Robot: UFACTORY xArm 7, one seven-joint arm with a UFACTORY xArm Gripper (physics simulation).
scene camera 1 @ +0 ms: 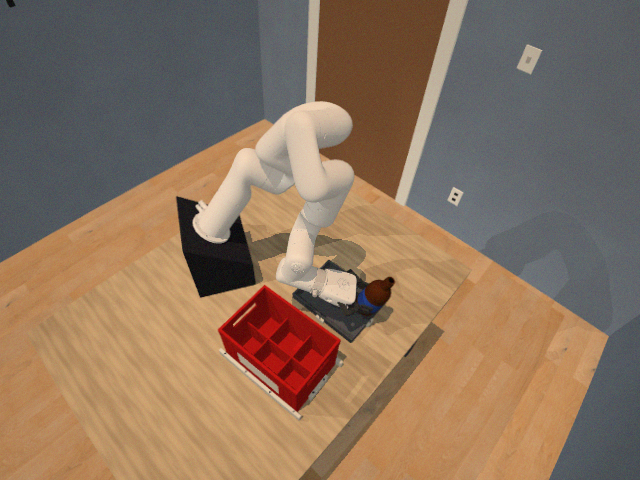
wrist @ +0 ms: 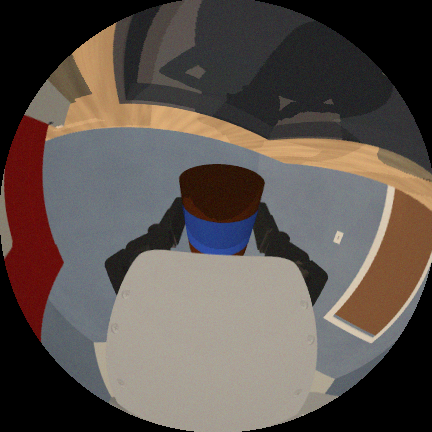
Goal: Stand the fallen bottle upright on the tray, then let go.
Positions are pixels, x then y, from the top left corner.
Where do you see a brown bottle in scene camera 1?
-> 378, 292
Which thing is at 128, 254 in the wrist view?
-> My gripper.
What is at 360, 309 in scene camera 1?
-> My gripper.
